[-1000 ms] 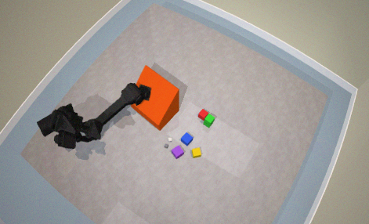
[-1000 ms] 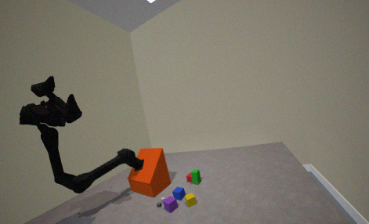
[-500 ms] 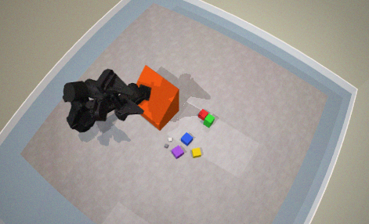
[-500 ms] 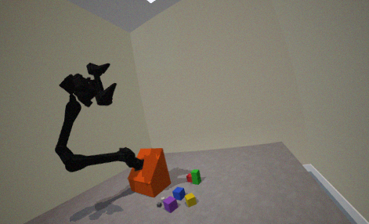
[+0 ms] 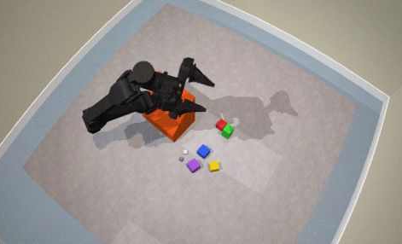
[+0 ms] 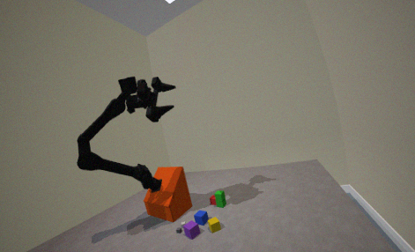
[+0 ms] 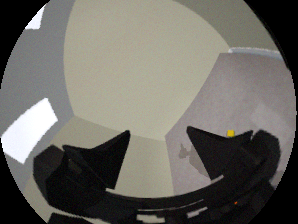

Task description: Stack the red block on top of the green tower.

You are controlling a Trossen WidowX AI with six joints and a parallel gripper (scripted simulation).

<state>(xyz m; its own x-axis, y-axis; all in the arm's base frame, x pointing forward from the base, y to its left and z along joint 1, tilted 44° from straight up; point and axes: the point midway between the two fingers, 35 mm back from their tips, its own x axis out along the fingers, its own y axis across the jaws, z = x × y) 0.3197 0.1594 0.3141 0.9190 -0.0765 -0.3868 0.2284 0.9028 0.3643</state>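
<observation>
My gripper tip is 170 mm to the right of the red block and 520 mm above it. The rest, counted from my gripper tip: yellow cube 60 mm ahead, 20 mm to the right, 520 mm below; blue cube 10 mm behind, 20 mm to the left, 520 mm below; purple cube 20 mm behind, 60 mm to the right, 520 mm below.
</observation>
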